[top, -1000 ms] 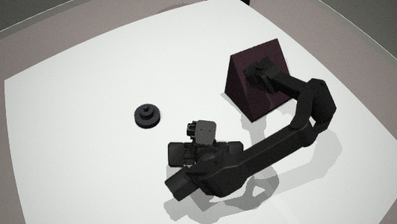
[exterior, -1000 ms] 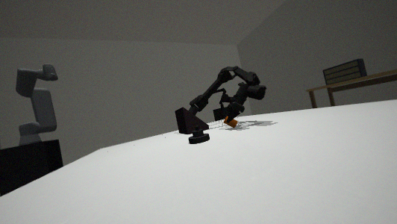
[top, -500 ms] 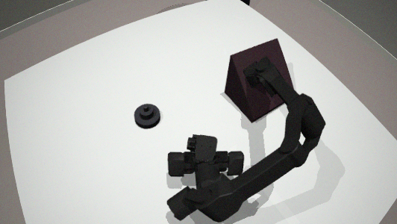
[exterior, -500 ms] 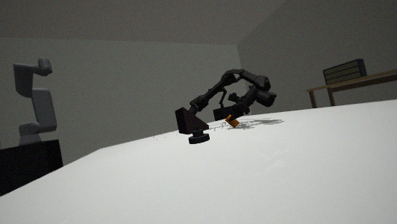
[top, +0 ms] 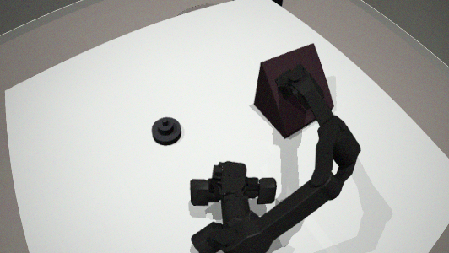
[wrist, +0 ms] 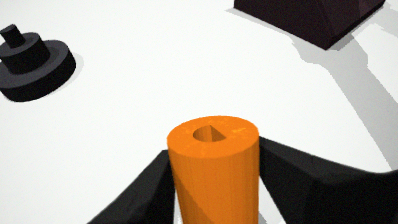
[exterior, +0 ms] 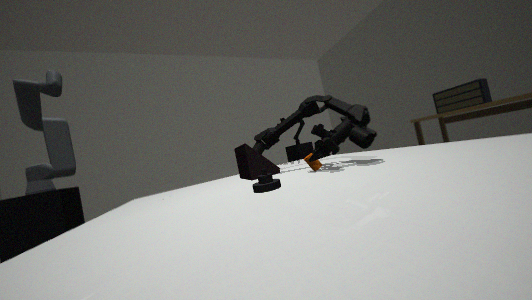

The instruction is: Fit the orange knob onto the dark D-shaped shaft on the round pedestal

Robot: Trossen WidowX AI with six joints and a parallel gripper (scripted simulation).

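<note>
The orange knob lies 1 cm to the left of my gripper tip, 1 cm below it and 1 cm ahead of it. Also, from my gripper tip: dark pedestal 22 cm to the right, 4 cm ahead, 1 cm below.
</note>
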